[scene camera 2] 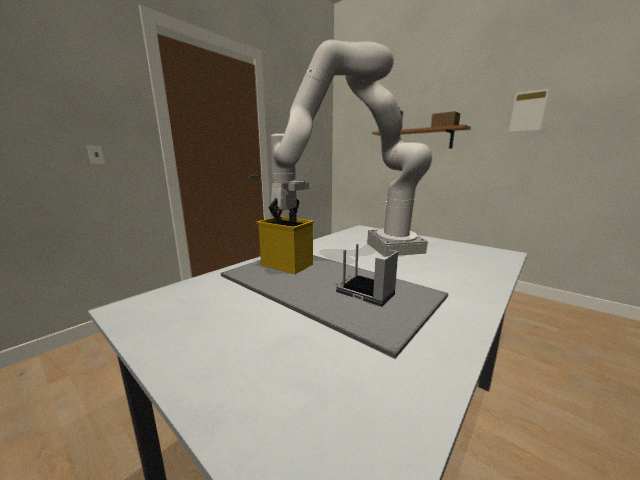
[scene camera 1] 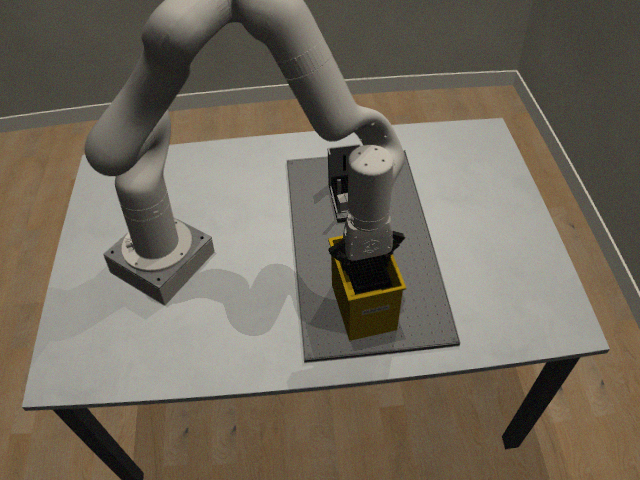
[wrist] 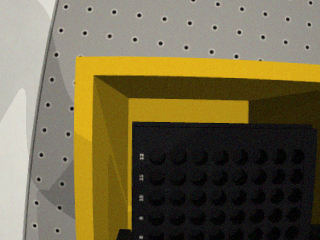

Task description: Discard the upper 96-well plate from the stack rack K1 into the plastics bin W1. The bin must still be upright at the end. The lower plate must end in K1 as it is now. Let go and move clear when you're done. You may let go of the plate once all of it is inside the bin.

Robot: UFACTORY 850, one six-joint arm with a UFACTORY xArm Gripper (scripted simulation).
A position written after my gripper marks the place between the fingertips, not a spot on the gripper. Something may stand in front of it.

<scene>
I see my gripper (scene camera 1: pixel 365 266), a yellow plastics bin W1 (scene camera 1: pixel 362 318) and a black 96-well plate (scene camera 1: pixel 370 274).
The yellow plastics bin W1 is seen too in scene camera 2 (scene camera 2: pixel 290 249) and in the wrist view (wrist: pixel 110 92). The black 96-well plate also shows in the wrist view (wrist: pixel 152 168). My gripper shows as well in scene camera 2 (scene camera 2: pixel 285 224).
</scene>
